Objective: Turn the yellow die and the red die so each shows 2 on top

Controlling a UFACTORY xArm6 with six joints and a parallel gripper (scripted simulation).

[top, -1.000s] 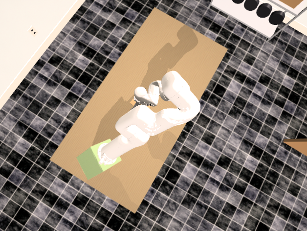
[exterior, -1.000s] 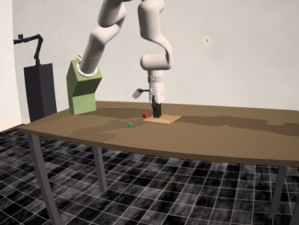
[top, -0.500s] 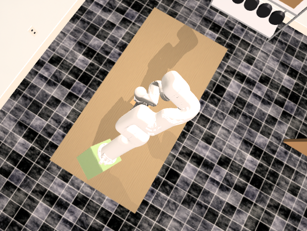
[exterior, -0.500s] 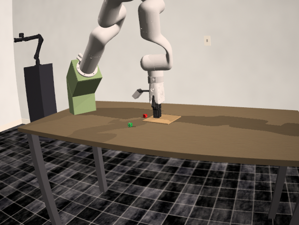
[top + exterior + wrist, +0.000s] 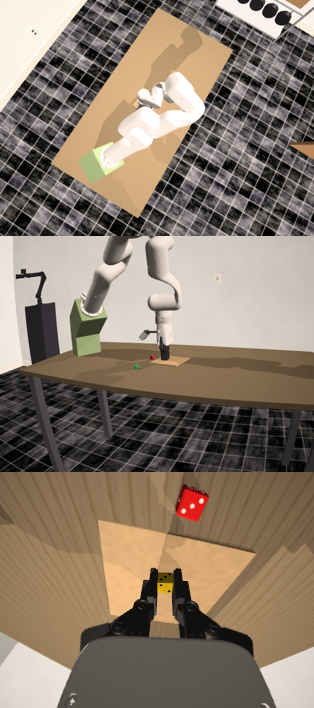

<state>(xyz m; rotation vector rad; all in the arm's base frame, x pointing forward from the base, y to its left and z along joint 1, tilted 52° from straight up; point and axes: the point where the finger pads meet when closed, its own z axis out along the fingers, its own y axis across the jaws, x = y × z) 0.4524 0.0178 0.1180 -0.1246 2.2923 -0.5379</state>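
Right now my hand is 10 mm above the yellow die. Round my hand: red die (70 mm behind, 20 mm to the left, 20 mm below); green die (140 mm to the right, 90 mm behind, 20 mm below); tan mat (20 mm below, 20 mm ahead).
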